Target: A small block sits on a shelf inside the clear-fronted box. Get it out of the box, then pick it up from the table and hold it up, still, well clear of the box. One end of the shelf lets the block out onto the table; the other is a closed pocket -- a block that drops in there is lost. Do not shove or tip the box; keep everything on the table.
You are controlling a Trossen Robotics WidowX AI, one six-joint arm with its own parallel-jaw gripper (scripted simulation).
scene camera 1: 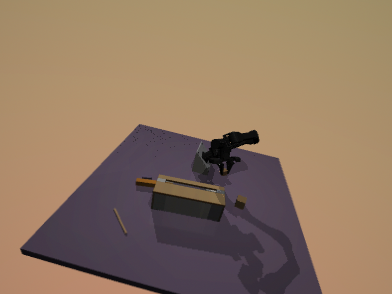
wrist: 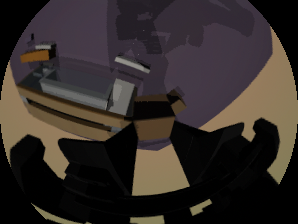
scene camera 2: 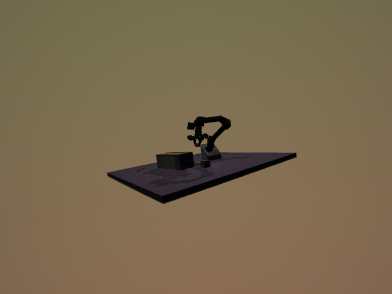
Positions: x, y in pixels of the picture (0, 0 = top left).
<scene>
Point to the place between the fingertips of my gripper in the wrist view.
At 151, 123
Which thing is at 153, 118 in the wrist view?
A small brown block.
</scene>
